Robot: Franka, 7 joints.
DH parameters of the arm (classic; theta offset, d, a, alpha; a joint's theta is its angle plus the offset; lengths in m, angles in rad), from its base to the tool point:
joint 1: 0 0.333 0 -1.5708
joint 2: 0 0 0 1.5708
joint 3: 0 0.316 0.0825 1.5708
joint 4: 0 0 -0.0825 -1.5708
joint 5: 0 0.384 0 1.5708
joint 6: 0 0 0.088 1.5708
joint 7: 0 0.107 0 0
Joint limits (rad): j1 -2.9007..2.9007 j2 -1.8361..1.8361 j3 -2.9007..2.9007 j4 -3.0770..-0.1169 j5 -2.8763..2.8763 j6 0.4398..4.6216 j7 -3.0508..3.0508
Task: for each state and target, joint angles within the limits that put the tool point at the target. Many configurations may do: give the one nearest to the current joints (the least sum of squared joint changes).
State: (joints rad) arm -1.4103 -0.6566 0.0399 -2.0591 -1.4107 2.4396 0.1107
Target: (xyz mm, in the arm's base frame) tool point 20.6 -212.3 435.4
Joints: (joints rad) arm -1.2904 -1.2669 0.2398 -3.0770 -0.9899 1.7381 0.1107
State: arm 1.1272 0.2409 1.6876 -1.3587 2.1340 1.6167 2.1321
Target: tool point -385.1 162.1 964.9
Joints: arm 1.0959 0.3370 1.8677 -1.2685 2.0847 1.3679 2.1321
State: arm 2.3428 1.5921 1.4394 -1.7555 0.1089 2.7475 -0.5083
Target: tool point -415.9 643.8 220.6
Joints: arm 1.3663 1.4458 1.2612 -1.4259 0.1247 2.8808 -0.5083
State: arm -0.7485 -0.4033 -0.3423 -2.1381 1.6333 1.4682 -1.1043
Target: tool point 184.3 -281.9 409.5
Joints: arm -0.8831 -0.4401 -0.4755 -2.7468 1.4259 1.3701 -1.1043
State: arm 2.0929 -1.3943 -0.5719 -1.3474 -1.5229 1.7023 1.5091
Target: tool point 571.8 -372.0 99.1
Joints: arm 1.7593 -1.8361 -1.5257 -1.2751 -1.5088 1.3424 1.5091
